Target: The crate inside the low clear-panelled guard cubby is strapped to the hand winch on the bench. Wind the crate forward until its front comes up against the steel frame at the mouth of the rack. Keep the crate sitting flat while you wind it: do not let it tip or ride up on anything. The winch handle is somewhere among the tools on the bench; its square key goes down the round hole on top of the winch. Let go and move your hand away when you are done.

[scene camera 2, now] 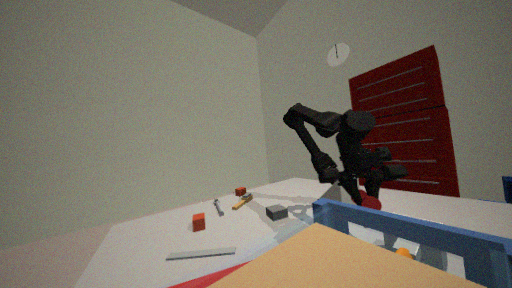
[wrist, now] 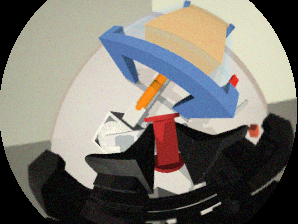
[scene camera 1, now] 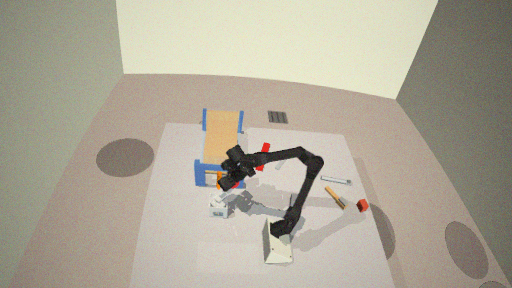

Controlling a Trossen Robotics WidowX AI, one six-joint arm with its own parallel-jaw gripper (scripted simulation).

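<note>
On scene camera 2 you'd see my gripper (scene camera 2: 369,211). The wrist view has my gripper in it too (wrist: 161,124), and there's a red knob (wrist: 168,159) in there as well as a grey winch (wrist: 112,123).
</note>
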